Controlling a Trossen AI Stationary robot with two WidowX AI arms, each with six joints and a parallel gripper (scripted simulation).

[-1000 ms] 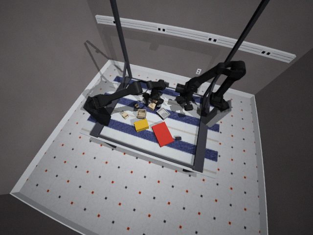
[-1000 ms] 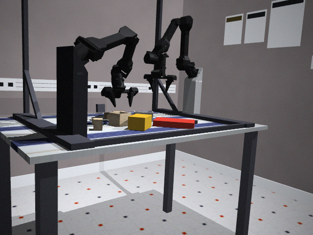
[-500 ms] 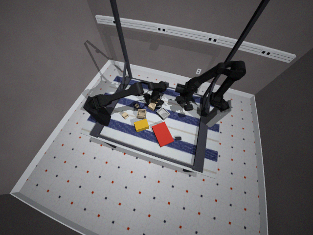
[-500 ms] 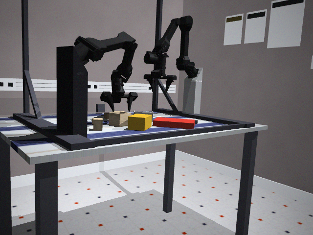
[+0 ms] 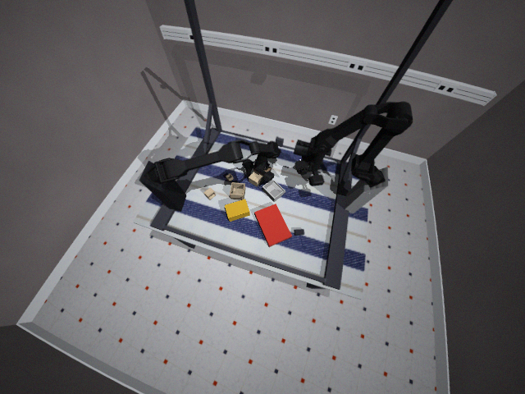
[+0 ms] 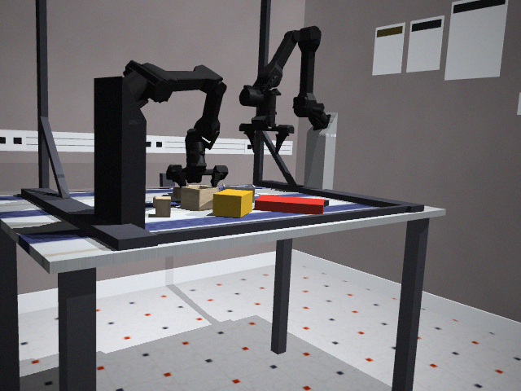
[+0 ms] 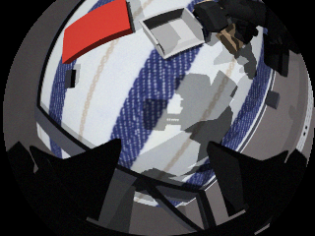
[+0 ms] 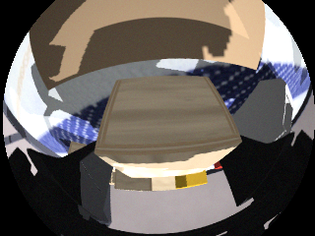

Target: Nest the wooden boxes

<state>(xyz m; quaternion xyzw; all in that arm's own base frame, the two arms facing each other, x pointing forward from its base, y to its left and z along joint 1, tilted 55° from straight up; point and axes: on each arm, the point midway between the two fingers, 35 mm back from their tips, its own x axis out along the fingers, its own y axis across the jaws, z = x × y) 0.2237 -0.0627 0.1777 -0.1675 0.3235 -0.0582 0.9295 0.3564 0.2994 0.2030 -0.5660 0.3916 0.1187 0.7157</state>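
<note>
Now: the medium wooden box 10 mm below my right hand. The rest, counted from my right hand: white box: 100 mm to the left, 70 mm ahead, 20 mm below; then tiny wooden box: 160 mm to the right, 30 mm below, 10 mm behind; then brown block: 70 mm behind, 40 mm to the left, 30 mm below.
</note>
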